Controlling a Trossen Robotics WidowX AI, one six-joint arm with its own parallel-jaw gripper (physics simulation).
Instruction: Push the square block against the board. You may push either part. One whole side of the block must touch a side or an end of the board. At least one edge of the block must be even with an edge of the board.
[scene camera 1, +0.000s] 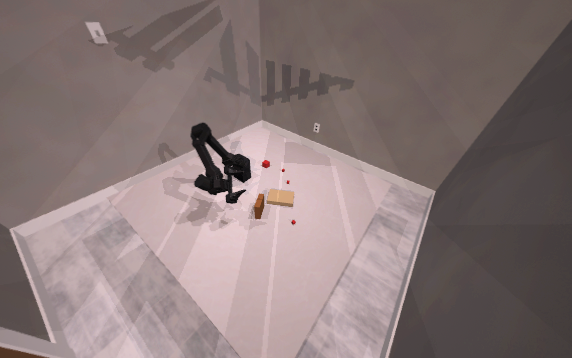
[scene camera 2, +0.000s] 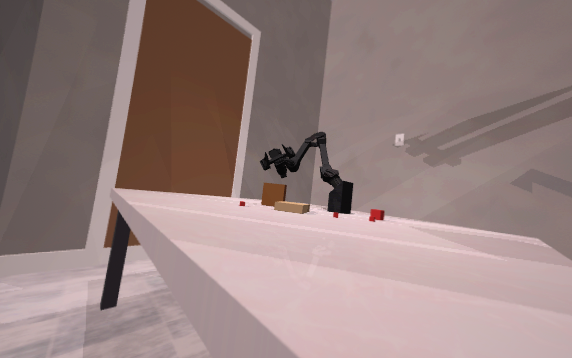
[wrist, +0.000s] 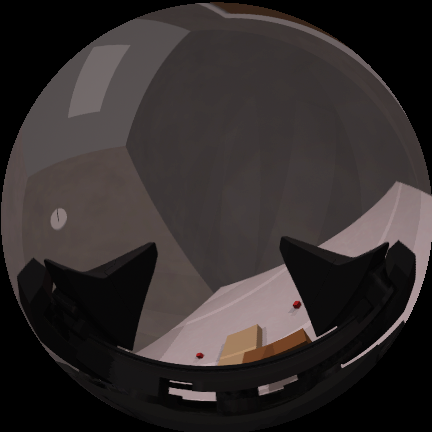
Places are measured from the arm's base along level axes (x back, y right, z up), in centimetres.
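Pixels of known places: gripper, fingertip midpoint: (scene camera 1: 244, 180) (scene camera 2: 274, 148) (wrist: 218, 246); arm's base, link origin: (scene camera 1: 240, 163) (scene camera 2: 340, 188).
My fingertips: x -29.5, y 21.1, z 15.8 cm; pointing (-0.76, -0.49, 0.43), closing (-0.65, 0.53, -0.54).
For each thing: its middle in the pictures, then the offset to it from my fingertips. Level surfaces: height alone.
- brown piece, body centre: (wrist: 284, 359) (scene camera 2: 273, 194) (scene camera 1: 259, 206) dx -2.1, dy -6.9, dz -22.8 cm
- tan oblong piece, body centre: (wrist: 240, 350) (scene camera 2: 293, 207) (scene camera 1: 281, 197) dx -4.7, dy -23.0, dz -26.5 cm
- larger red cube, body centre: (scene camera 2: 377, 214) (scene camera 1: 266, 164) dx +26.1, dy -42.0, dz -26.0 cm
- small red cube, body centre: (wrist: 296, 304) (scene camera 2: 242, 203) (scene camera 1: 293, 222) dx -21.8, dy -13.8, dz -27.2 cm
- pale table, surface height: dz -28.0 cm
The brown piece (scene camera 1: 259, 207) (scene camera 2: 274, 194) (wrist: 286, 345) looks like the square block, a slab standing on its narrow side. The tan oblong piece (scene camera 1: 281, 198) (scene camera 2: 292, 207) (wrist: 245, 341) lies flat beside it and looks like the board. In scene camera 1 the brown piece is left of the tan one's left end, turned at an angle to it, with a narrow gap showing. Their lower parts are hidden in the wrist view. My gripper (scene camera 1: 243, 181) (scene camera 2: 273, 150) (wrist: 218, 246) is open and empty, raised above the table, on the arm's side of the brown piece.
A larger red cube (scene camera 1: 266, 164) (scene camera 2: 377, 214) and small red cubes (scene camera 1: 283, 170) (scene camera 1: 288, 182) lie behind the tan piece in scene camera 1. Another small red cube (scene camera 1: 293, 222) (scene camera 2: 242, 203) (wrist: 297, 304) lies in front of it. All rest on the pale table (scene camera 1: 300, 260) (scene camera 2: 350, 280).
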